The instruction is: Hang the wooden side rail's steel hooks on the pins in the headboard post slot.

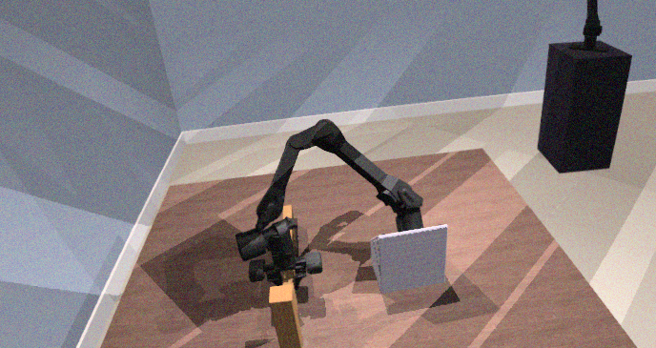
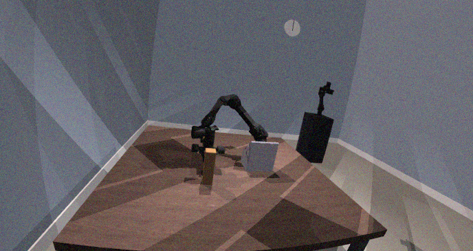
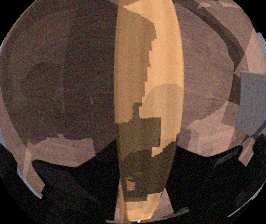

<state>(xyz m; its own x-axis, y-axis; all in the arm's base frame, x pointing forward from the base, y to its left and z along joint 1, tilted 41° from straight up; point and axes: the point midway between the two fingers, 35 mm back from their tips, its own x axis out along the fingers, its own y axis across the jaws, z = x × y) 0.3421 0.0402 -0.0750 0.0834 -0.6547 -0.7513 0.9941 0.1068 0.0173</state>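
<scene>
My gripper tip is 16 cm to the right of the wooden headboard post, 6 cm below it and 1 cm past it.
</scene>
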